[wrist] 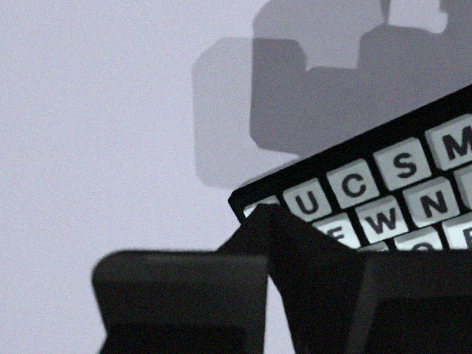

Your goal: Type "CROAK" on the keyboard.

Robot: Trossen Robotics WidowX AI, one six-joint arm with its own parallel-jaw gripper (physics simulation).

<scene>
In view: my gripper (267,213), a C key (353,183) and an O key (426,238).
</scene>
